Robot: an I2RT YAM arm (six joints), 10 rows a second.
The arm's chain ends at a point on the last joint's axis. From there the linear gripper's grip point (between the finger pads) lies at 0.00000 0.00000 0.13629 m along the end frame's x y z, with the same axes.
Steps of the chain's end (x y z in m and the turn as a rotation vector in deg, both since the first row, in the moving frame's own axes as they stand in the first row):
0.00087, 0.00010, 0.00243, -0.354, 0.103, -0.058
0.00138, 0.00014, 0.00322, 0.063, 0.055, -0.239
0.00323, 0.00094, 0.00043, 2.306, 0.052, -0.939
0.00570, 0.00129, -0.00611, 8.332, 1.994, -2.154
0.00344, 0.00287, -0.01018, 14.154, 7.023, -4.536
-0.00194, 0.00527, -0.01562, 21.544, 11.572, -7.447
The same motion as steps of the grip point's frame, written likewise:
0.00112, 0.00094, 0.00243, -0.354, 0.103, -0.058
0.00151, -0.00001, 0.00322, 0.063, 0.055, -0.239
0.00331, -0.00454, 0.00032, 2.306, 0.052, -0.939
0.01005, -0.01854, -0.00763, 8.332, 1.994, -2.154
0.01859, -0.03099, -0.01533, 14.154, 7.023, -4.536
0.02141, -0.04605, -0.02783, 21.544, 11.572, -7.447

